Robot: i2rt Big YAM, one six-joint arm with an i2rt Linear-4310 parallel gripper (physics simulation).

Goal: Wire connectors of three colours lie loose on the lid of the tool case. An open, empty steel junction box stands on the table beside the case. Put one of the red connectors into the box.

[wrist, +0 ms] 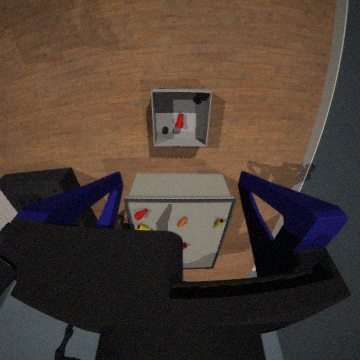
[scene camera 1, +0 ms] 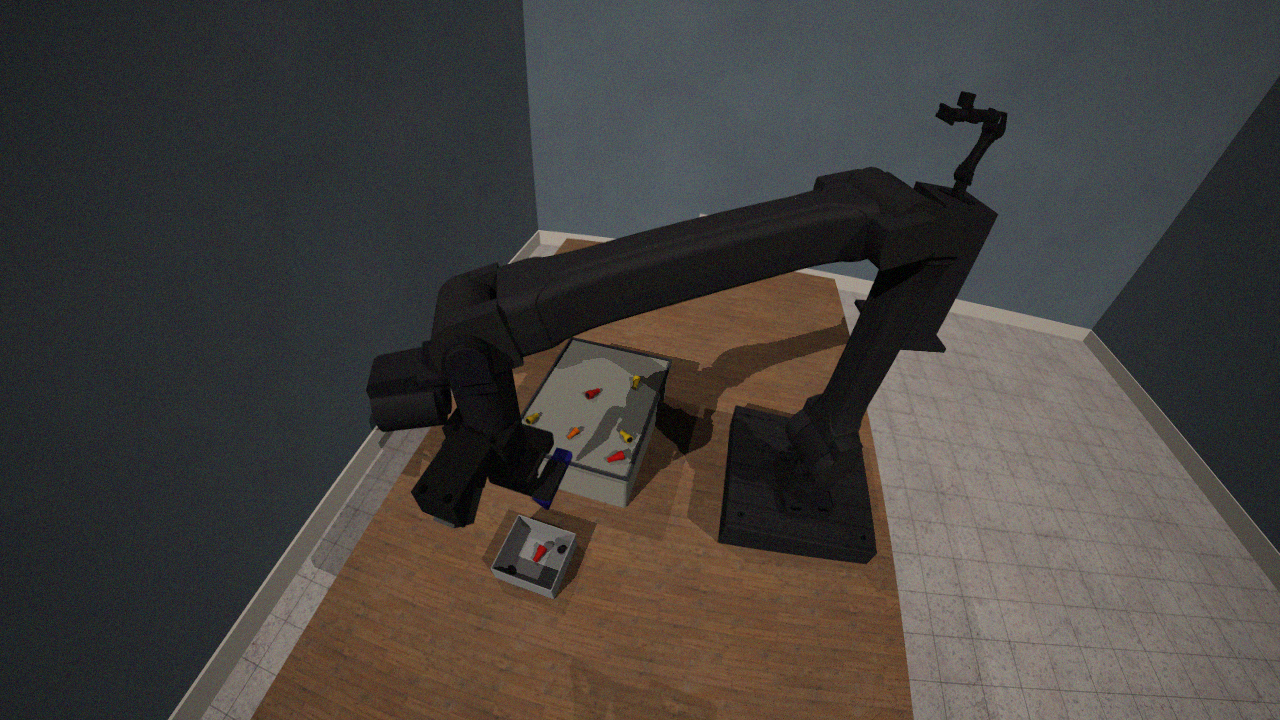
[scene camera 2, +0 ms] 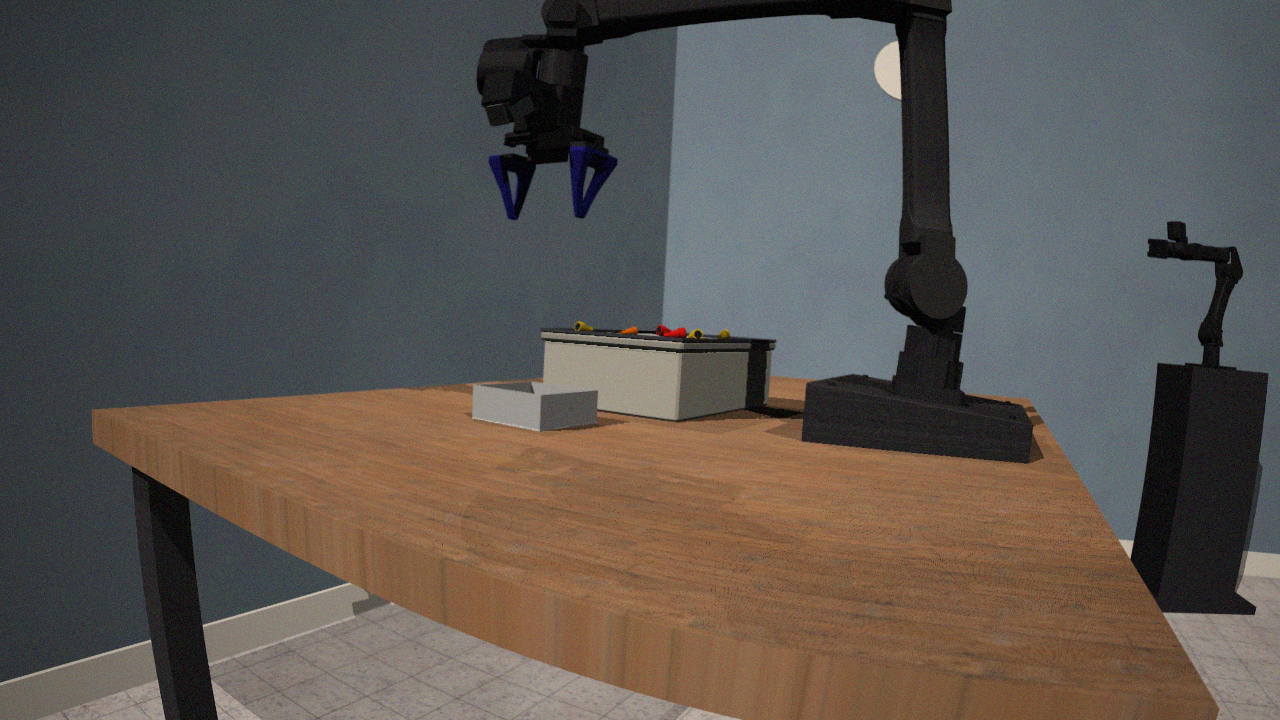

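Pixels of known places: gripper, fingertip midpoint: [wrist: 180, 177] [scene camera 1: 512, 493] [scene camera 2: 544, 218]; arm's base, origin of the base link: [scene camera 1: 800, 487] [scene camera 2: 925, 396].
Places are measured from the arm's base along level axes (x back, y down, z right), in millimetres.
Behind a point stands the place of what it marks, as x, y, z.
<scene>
A red connector [scene camera 1: 540, 552] @[-435, 39, -117] [wrist: 180, 121] @[-439, 39, -116] lies on the floor of the open grey junction box [scene camera 1: 529, 588] @[-444, 42, -178] [scene camera 2: 506, 406] @[-452, 33, -176] [wrist: 180, 146] @[-429, 15, -76]. My gripper [scene camera 2: 546, 217] @[-438, -175, -135] [wrist: 180, 177] @[-438, -175, -135] is open and empty, high above the table near the tool case [scene camera 1: 586, 484] @[-370, 6, -1] [scene camera 2: 608, 377] @[-402, 8, 7] [wrist: 180, 187] @[-408, -5, 8] and the box. On the case lid lie two more red connectors: one [scene camera 1: 616, 456] @[-321, -56, 16] [wrist: 141, 214] @[-324, -56, 17] near the corner by the robot base, another [scene camera 1: 592, 393] @[-373, -57, 152] [wrist: 184, 245] @[-383, -55, 150] farther back, partly hidden in the wrist view.
Also on the lid are an orange connector [scene camera 1: 573, 432] @[-396, -53, 63] [wrist: 182, 221] @[-398, -53, 62] and yellow connectors [scene camera 1: 532, 418] @[-471, -57, 84] [scene camera 1: 636, 381] @[-294, -55, 191] [scene camera 1: 625, 436] @[-308, -57, 57]. The robot base [scene camera 1: 796, 528] @[-24, -1, -80] [scene camera 2: 913, 429] @[-19, 28, -101] stands on the table beside the case. A wall runs along the table's far left side.
</scene>
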